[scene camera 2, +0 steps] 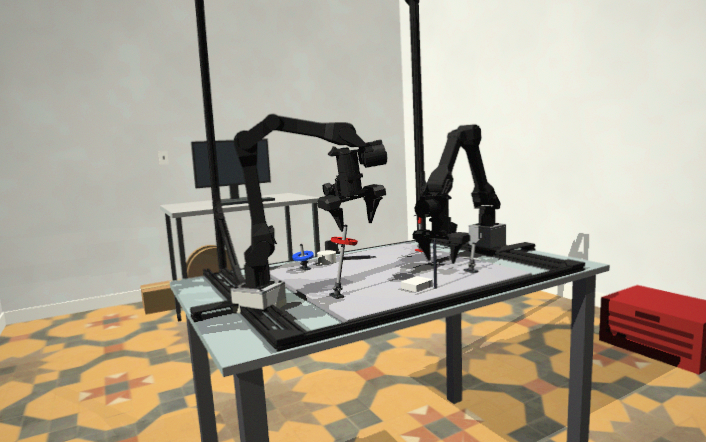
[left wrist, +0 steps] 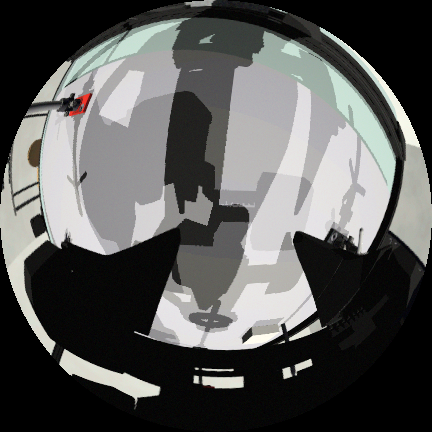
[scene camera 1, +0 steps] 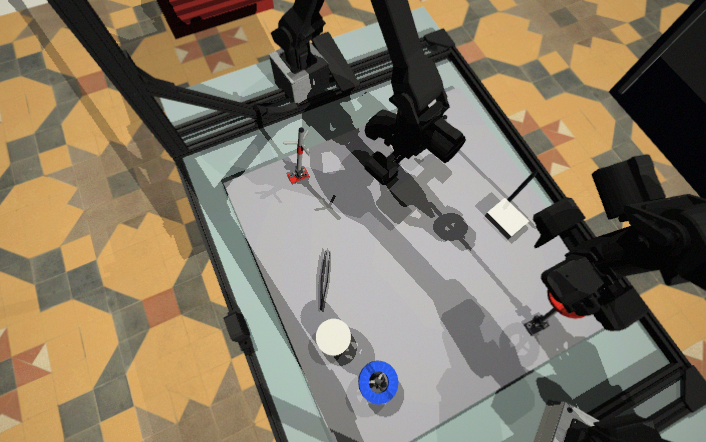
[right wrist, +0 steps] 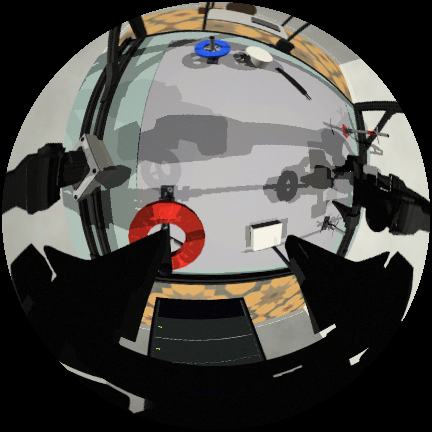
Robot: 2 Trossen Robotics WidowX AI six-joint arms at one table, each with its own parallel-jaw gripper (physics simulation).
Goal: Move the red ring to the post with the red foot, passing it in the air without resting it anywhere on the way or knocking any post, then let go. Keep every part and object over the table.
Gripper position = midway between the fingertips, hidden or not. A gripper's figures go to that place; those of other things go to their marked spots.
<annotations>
My left gripper (right wrist: 332,185): 0.45 m from the lens. My right gripper (right wrist: 229,239): 0.10 m from the lens. A red ring (right wrist: 161,211): 0.11 m from the lens. A white block (right wrist: 262,235): 0.31 m from the lens. The marked spots on the red ring and the white block are 0.24 m apart.
</annotations>
